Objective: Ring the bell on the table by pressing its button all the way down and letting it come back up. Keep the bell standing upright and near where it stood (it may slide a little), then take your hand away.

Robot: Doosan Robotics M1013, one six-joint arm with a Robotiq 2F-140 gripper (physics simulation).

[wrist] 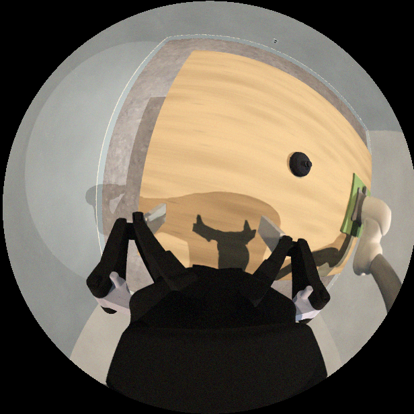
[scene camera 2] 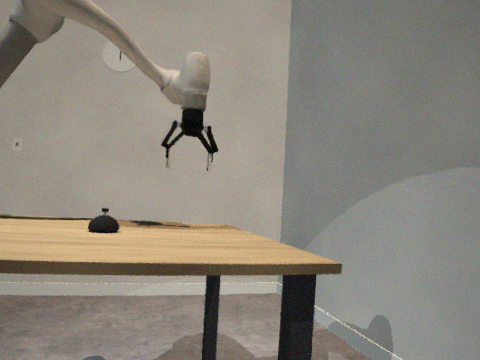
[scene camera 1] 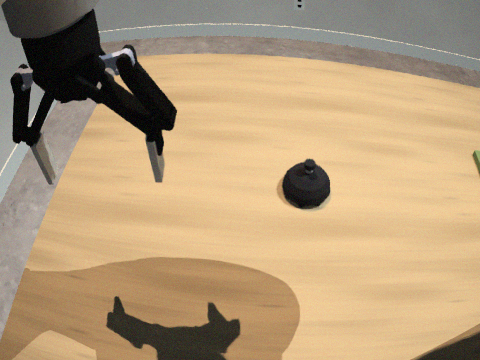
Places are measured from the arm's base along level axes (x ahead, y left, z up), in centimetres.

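Pixels of known places: gripper, fingertip midpoint: (scene camera 2: 188, 169) (scene camera 1: 102, 174).
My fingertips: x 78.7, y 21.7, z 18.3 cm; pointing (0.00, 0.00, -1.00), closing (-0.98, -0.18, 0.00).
Note:
Behind a point stands the place of what it marks.
A black domed bell (scene camera 1: 306, 186) @(z 1.1, x 54.9, y 5.0 cm) (scene camera 2: 103, 224) @(z -0.3, x 55.3, y -1.4 cm) (wrist: 299, 164) stands upright on the wooden table (scene camera 1: 390, 225) @(z -2.7, x 38.9, y 8.3 cm) (scene camera 2: 165, 252) @(z -2.7, x 72.1, y -29.2 cm) (wrist: 225, 125). Its small button (scene camera 1: 310, 164) @(z 3.9, x 54.7, y 2.8 cm) (scene camera 2: 105, 210) @(z 3.3, x 55.1, y 1.6 cm) (wrist: 308, 164) sticks up from the top of the dome. My gripper (scene camera 1: 105, 182) @(z 18.2, x 78.7, y 21.7 cm) (scene camera 2: 188, 167) @(z 18.2, x 78.7, y 21.7 cm) (wrist: 213, 218) is open and empty, with its fingers pointing down. It hangs high above the table, well clear of the bell. In scene camera 1 it is to the left of the bell; in scene camera 2 it is above and to the right of it.
A green flat piece (scene camera 1: 477, 161) @(z -1.8, x 14.5, y -10.8 cm) (wrist: 350, 210) shows at the right side of the table, by the arm's base (wrist: 359, 207) in the wrist view. The arm's shadow (scene camera 1: 175, 300) @(z -2.7, x 71.5, y 26.8 cm) (wrist: 225, 205) falls on the table. Walls stand beyond the table edges.

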